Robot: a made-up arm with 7 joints.
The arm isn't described. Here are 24 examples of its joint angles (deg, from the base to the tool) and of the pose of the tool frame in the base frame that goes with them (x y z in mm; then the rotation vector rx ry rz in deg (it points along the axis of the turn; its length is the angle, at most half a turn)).
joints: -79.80 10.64 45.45 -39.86 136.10 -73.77 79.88
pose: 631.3 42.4 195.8 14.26 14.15 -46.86
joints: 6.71 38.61 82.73 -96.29 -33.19 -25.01 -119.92
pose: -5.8 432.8 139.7 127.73 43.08 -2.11
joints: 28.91 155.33 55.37 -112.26 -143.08 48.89 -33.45
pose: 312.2 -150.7 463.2 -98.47 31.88 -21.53
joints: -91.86 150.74 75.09 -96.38 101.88 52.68 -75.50
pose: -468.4 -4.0 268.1 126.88 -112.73 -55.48
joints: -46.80 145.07 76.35 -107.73 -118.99 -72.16 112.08
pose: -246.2 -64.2 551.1 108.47 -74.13 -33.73
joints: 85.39 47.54 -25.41 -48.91 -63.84 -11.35 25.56
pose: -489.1 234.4 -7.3 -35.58 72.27 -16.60
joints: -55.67 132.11 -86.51 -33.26 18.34 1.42 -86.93
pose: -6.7 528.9 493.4 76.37 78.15 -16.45
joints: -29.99 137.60 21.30 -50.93 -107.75 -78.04 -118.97
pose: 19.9 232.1 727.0 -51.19 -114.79 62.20
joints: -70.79 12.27 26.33 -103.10 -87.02 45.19 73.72
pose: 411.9 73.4 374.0 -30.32 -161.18 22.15
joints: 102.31 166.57 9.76 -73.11 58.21 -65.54 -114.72
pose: 385.6 199.5 -91.4 31.73 -11.81 -163.93
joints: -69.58 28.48 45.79 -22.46 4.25 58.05 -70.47
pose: 610.2 230.0 131.1 -34.03 -19.95 -21.46
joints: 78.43 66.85 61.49 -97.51 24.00 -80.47 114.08
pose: 11.3 399.9 291.1 -115.26 -53.29 -19.41
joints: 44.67 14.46 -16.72 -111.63 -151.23 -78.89 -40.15
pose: -42.3 34.6 -222.2 -15.69 -16.51 172.39
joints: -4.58 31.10 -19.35 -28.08 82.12 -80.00 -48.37
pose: 229.7 294.9 -260.8 24.07 -86.43 10.99
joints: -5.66 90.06 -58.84 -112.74 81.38 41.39 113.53
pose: 215.3 262.3 -9.6 -42.97 -11.15 121.40
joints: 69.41 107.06 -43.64 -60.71 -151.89 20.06 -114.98
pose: -71.7 533.1 107.2 -7.84 13.00 39.19
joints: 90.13 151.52 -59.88 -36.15 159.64 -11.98 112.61
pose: 317.8 517.6 277.7 -17.21 -113.46 52.35
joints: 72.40 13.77 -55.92 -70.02 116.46 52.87 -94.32
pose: -358.7 -188.1 -178.4 -126.29 28.11 32.83
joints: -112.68 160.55 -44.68 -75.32 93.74 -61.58 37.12
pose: -351.8 278.0 446.7 -5.66 132.59 84.73
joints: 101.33 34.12 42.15 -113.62 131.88 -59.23 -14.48
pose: -275.1 305.2 215.0 19.75 -121.38 54.20
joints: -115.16 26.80 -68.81 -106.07 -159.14 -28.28 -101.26
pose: 286.8 -339.1 396.5 -81.54 -30.78 -82.70
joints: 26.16 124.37 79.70 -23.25 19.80 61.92 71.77
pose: 119.2 413.4 667.0 -15.49 -135.05 82.50
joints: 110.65 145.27 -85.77 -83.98 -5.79 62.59 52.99
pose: 1.6 482.4 301.5 66.97 121.91 -44.18
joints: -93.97 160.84 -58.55 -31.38 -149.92 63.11 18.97
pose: -374.1 376.7 483.2 132.23 104.57 32.95
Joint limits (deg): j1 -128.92..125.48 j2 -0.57..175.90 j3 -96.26..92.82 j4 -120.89..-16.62 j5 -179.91..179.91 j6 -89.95..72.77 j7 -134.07..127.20
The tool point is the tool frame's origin. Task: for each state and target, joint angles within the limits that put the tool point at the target. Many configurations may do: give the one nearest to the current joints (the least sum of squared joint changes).
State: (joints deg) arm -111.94 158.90 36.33 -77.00 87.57 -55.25 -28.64
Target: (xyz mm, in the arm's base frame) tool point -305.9 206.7 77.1
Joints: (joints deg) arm -128.92 128.86 63.76 -112.14 80.96 -62.75 -29.03
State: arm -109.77 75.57 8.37 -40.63 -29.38 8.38 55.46
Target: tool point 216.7 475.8 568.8
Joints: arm -98.23 79.81 15.07 -19.77 -27.90 12.87 55.80
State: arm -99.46 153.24 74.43 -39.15 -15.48 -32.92 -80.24
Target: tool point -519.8 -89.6 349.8
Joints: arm -82.87 165.54 66.93 -68.06 -15.58 -38.79 -78.83
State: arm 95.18 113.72 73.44 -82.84 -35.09 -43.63 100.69
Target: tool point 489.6 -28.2 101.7
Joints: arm 96.94 160.95 75.42 -86.74 -34.30 -40.65 101.18
